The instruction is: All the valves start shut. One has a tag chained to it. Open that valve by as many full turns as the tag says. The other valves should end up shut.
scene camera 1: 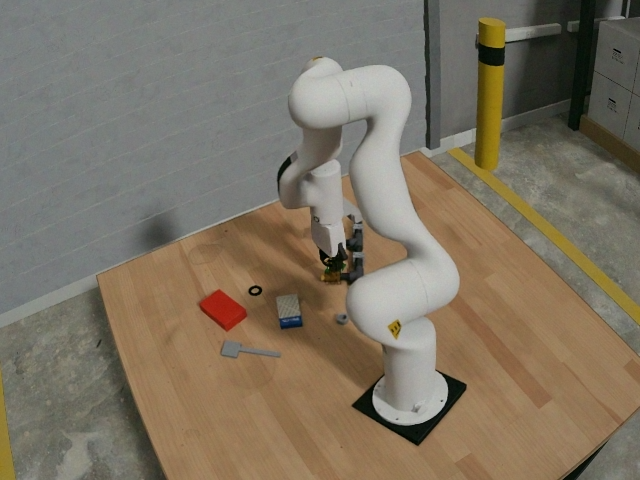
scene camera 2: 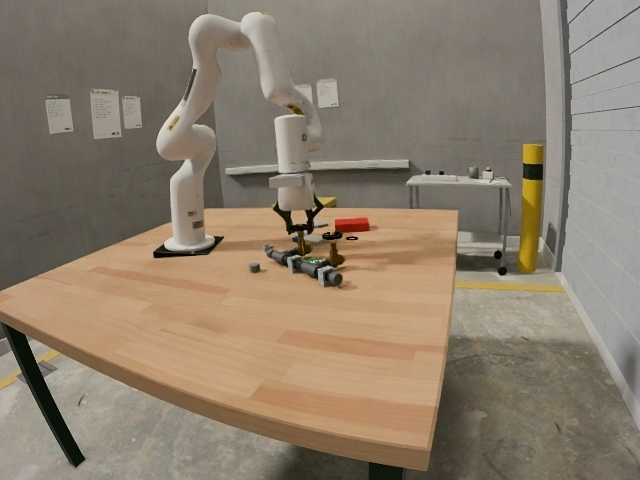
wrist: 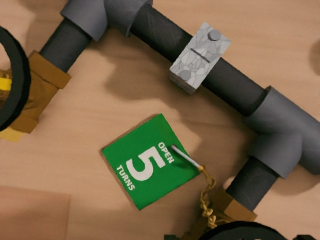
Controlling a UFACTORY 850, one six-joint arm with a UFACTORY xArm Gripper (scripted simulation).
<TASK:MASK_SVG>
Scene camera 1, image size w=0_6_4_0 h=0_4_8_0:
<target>my gripper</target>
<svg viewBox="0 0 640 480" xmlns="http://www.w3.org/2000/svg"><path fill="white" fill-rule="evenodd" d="M311 218L311 236L313 242L319 248L320 260L322 261L322 256L325 253L332 257L332 271L335 273L343 268L343 261L348 259L344 250L346 249L346 240L342 220L334 224L322 225L314 222Z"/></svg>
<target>red block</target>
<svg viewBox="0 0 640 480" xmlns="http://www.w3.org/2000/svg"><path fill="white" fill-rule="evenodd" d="M218 289L200 302L199 305L202 312L228 332L247 317L247 312L245 308Z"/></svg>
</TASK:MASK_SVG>
